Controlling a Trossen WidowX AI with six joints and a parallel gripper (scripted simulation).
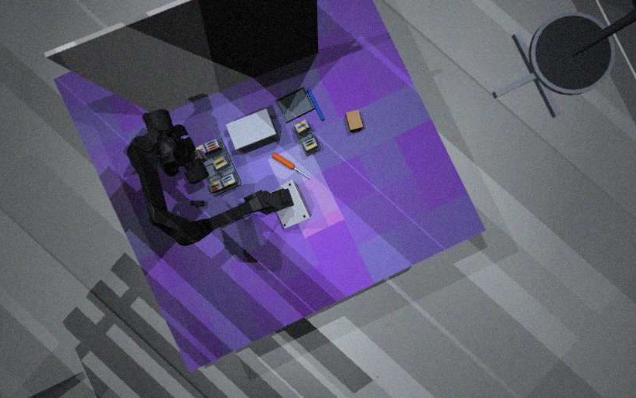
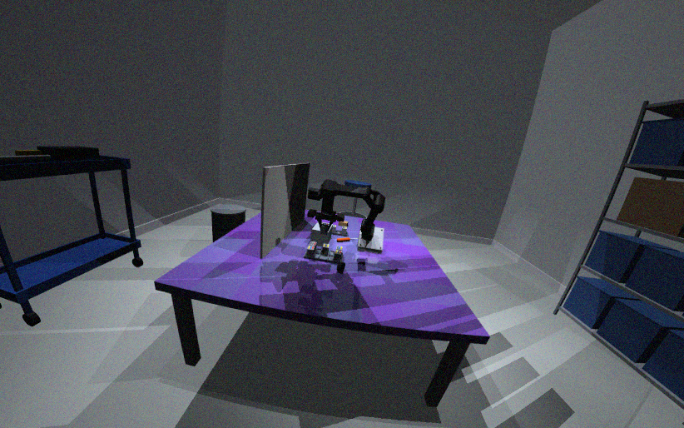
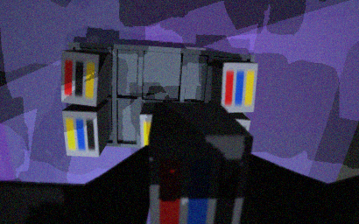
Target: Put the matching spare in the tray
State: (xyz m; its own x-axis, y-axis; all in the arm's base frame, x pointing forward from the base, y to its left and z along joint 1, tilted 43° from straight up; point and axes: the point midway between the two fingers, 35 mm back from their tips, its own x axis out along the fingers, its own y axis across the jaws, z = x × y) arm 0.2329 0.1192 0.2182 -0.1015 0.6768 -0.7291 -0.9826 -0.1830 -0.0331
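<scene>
Now: gripper tip 380 mm to the left of the grey tray, 150 mm above it and 120 mm short of it. From my gripper tip the other things lie so: blue pen (460 mm to the right, 140 mm below, 100 mm ahead); then tall grey panel (280 mm ahead, 190 mm to the right, 70 mm above); then grey mounted unit (190 mm to the right, 100 mm below, 60 mm ahead).
</scene>
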